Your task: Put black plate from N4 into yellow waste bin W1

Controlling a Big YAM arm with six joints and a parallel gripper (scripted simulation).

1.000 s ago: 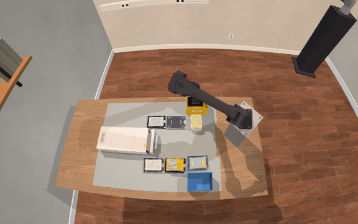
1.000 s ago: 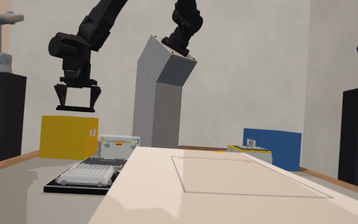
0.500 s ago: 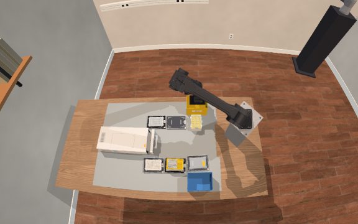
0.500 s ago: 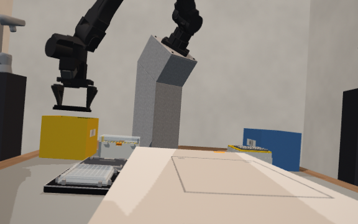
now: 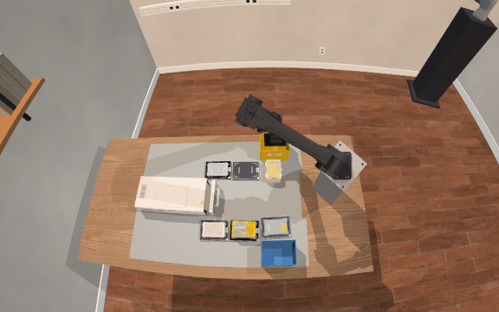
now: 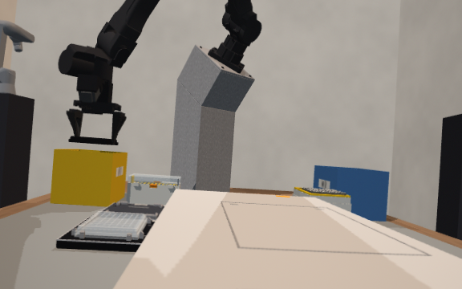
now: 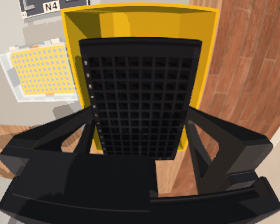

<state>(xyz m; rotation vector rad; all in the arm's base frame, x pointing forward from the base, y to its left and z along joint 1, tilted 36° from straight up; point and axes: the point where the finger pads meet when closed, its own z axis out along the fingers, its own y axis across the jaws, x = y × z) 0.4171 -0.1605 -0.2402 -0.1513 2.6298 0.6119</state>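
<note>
Now: the yellow waste bin 110 mm below my hand. Also, from my hand: black plate: right at my hand; grey work nest: 140 mm ahead, 170 mm to the left, 140 mm below; clear plate: 320 mm ahead, 210 mm to the left, 130 mm below.
</note>
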